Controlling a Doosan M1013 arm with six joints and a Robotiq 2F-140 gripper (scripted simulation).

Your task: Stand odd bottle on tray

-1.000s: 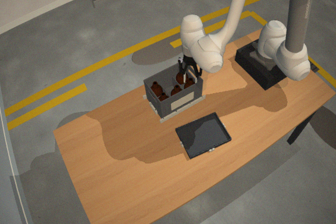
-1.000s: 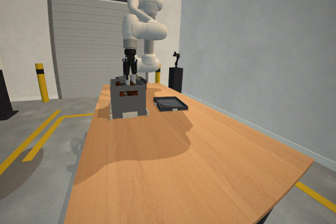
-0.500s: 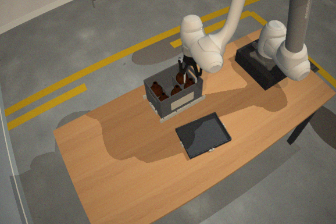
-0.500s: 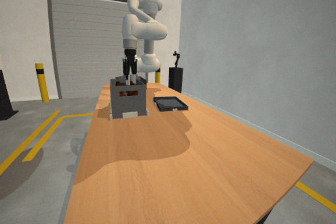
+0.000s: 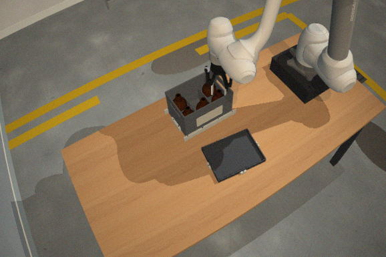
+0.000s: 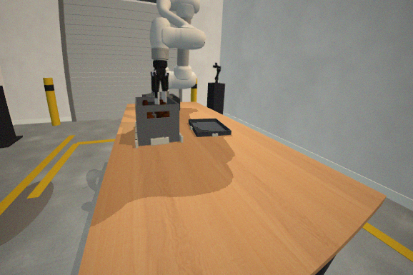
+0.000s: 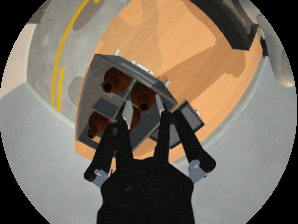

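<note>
My gripper is now 90 mm short of the glass bottle, 10 mm to the left of it and 90 mm above it. Also, from my hand: dark tray 110 mm ahead, 250 mm to the left, 160 mm below; grey crate 80 mm ahead, 50 mm to the right, 90 mm below.
</note>
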